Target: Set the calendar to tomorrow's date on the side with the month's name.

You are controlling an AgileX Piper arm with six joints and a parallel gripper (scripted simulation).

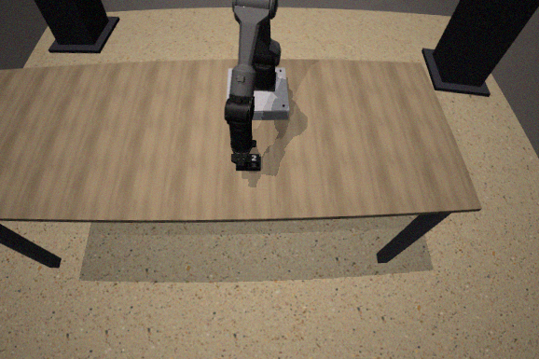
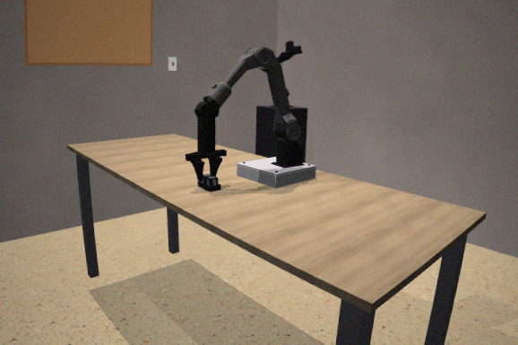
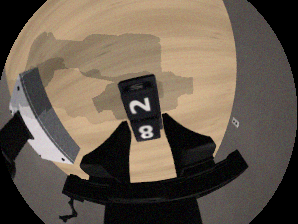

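The black calendar tray is 20 mm to the left of my hand and 20 mm below it.
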